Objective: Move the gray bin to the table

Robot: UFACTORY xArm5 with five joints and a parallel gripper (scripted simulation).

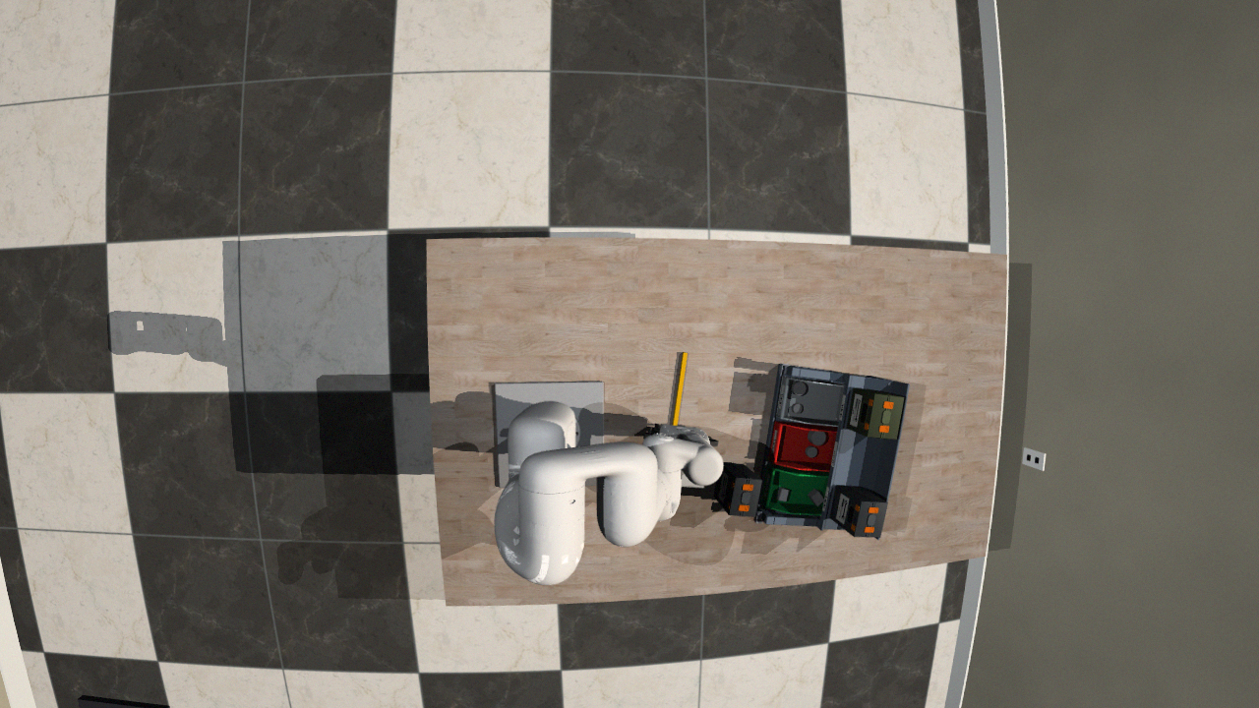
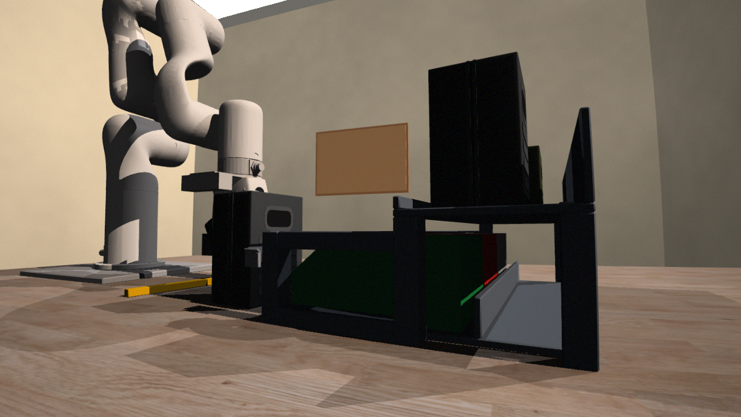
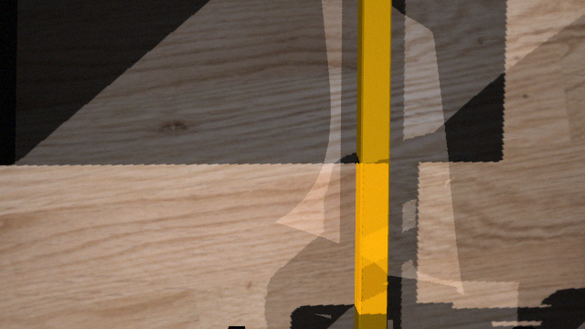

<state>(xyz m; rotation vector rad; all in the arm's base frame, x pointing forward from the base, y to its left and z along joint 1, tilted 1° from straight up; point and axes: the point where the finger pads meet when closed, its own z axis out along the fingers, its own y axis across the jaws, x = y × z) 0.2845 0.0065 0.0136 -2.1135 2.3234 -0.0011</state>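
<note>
The yellow bar lies 2 cm below my hand. Also, from my hand: gray open bin: 34 cm ahead, 8 cm to the left, 2 cm above; red bin: 33 cm ahead, 3 cm to the right, 2 cm above; dark box: 15 cm ahead, 13 cm to the right, 4 cm above.
</note>
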